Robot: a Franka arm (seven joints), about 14 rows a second.
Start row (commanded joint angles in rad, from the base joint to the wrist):
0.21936 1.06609 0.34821 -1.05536 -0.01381 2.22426 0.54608
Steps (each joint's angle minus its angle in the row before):
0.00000 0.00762 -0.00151 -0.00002 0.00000 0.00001 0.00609
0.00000 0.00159 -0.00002 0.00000 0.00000 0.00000 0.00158
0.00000 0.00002 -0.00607 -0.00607 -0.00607 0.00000 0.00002
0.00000 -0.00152 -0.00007 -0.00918 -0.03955 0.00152 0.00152
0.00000 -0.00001 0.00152 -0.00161 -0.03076 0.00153 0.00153
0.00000 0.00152 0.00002 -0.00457 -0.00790 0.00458 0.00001
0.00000 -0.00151 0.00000 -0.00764 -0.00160 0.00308 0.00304
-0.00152 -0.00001 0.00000 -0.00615 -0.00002 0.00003 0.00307
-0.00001 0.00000 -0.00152 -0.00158 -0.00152 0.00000 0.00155
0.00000 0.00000 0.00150 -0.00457 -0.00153 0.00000 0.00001
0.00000 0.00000 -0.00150 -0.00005 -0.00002 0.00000 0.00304
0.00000 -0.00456 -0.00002 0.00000 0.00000 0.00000 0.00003
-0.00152 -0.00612 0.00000 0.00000 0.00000 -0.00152 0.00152
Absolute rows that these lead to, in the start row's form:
0.21936 1.07371 0.34670 -1.05538 -0.01381 2.22427 0.55217
0.21936 1.07530 0.34668 -1.05538 -0.01381 2.22427 0.55375
0.21936 1.07532 0.34061 -1.06145 -0.01988 2.22427 0.55377
0.21936 1.07380 0.34054 -1.07063 -0.05943 2.22579 0.55529
0.21936 1.07379 0.34206 -1.07224 -0.09019 2.22732 0.55682
0.21936 1.07531 0.34208 -1.07681 -0.09809 2.23190 0.55683
0.21936 1.07380 0.34208 -1.08445 -0.09969 2.23498 0.55987
0.21784 1.07379 0.34208 -1.09060 -0.09971 2.23501 0.56294
0.21783 1.07379 0.34056 -1.09218 -0.10123 2.23501 0.56449
0.21783 1.07379 0.34206 -1.09675 -0.10276 2.23501 0.56450
0.21783 1.07379 0.34056 -1.09680 -0.10278 2.23501 0.56754
0.21783 1.06923 0.34054 -1.09680 -0.10278 2.23501 0.56757
0.21631 1.06311 0.34054 -1.09680 -0.10278 2.23349 0.56909

